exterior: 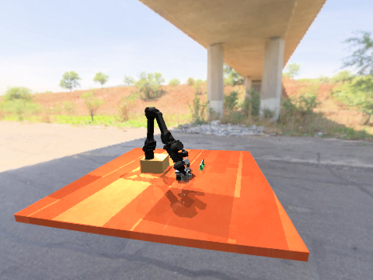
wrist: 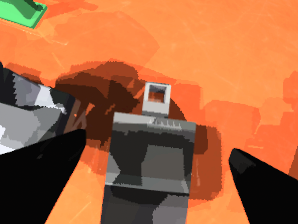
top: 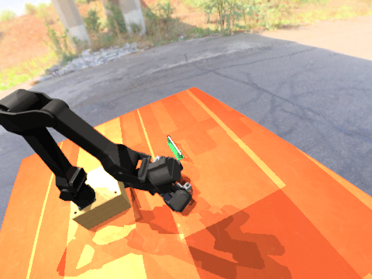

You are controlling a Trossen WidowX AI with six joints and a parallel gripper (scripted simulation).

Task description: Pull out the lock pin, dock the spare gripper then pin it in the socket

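The spare gripper is 1 cm behind my gripper tip and 3 cm below it. Round my gripper tip: green slanted bar 12 cm ahead, 23 cm to the left, 3 cm below; then mount 1 cm behind, 13 cm to the left.
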